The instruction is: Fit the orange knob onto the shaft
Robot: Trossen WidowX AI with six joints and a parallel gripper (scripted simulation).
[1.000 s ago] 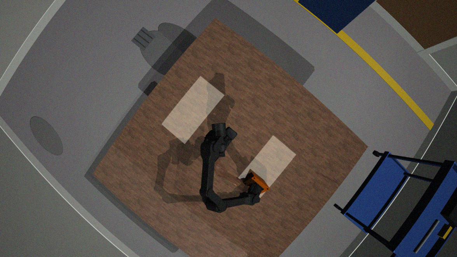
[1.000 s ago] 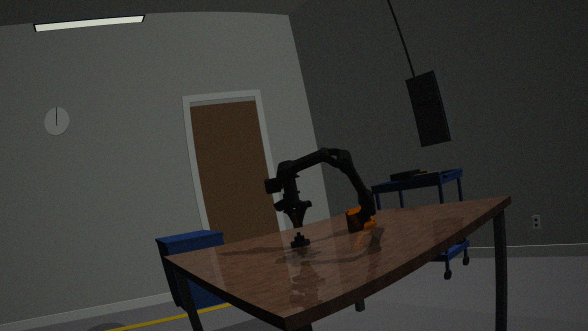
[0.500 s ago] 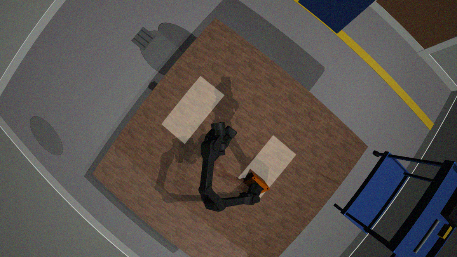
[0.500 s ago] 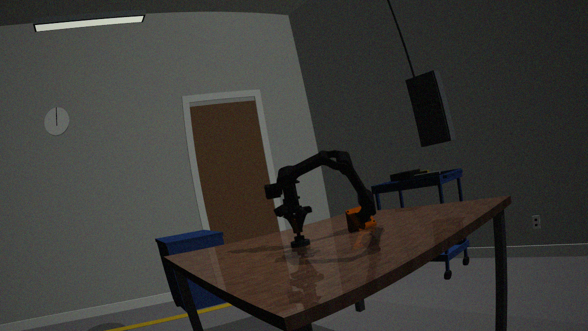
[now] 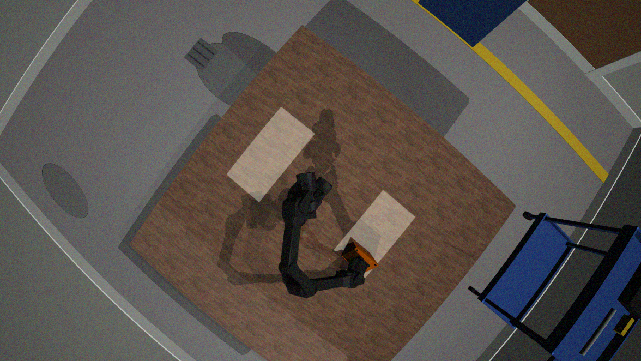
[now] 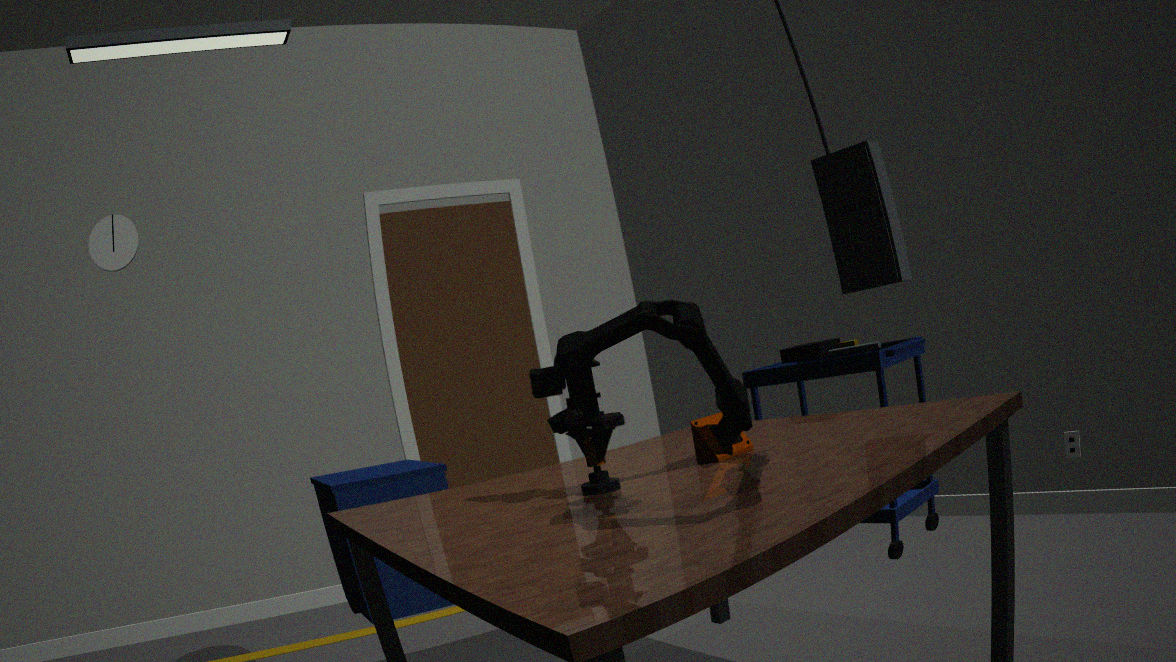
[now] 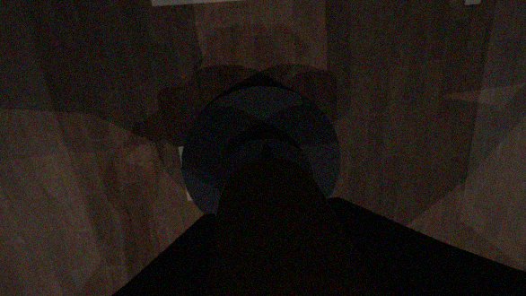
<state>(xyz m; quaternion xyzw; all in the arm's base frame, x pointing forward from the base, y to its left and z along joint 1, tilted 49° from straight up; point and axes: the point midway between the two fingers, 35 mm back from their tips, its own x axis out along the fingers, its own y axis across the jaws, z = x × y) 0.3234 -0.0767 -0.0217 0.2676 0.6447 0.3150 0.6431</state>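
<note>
Right now the orange knob is 2 cm above my gripper tip. The rest, counted from my gripper tip: round dark pedestal: 4 cm below.
</note>
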